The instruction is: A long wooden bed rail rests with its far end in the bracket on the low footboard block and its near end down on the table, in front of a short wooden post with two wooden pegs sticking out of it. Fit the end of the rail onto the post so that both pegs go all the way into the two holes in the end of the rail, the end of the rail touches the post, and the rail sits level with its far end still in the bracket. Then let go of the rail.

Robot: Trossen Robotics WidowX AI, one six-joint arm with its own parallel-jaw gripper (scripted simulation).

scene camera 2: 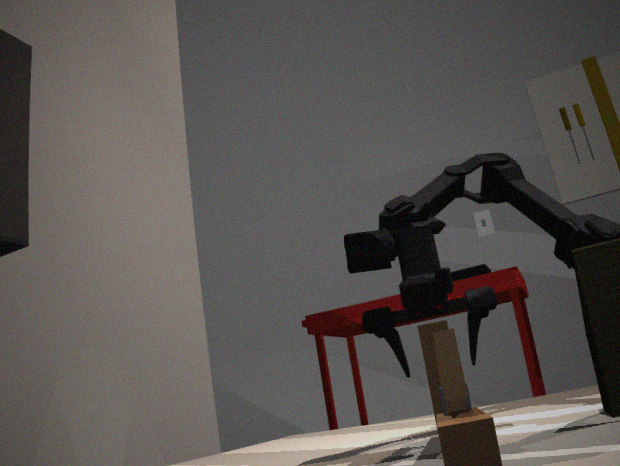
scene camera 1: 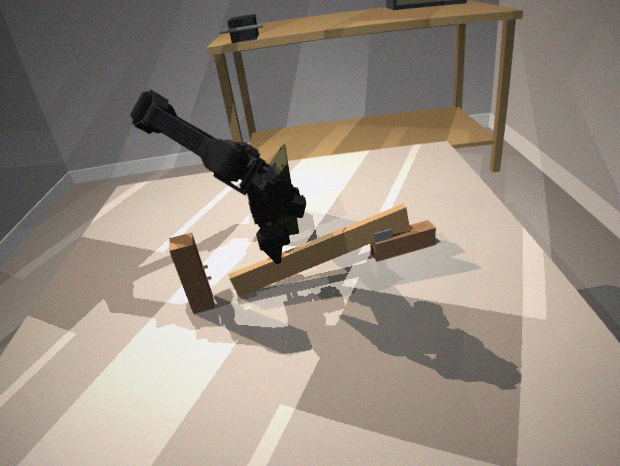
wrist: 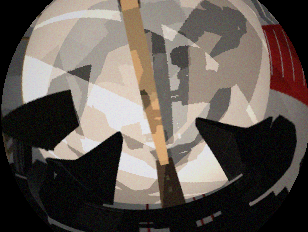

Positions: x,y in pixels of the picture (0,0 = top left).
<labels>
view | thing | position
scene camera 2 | my gripper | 441,371
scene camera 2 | light-wood rail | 451,376
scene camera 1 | my gripper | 275,251
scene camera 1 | light-wood rail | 266,272
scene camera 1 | dark post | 183,251
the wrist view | my gripper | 159,128
</labels>
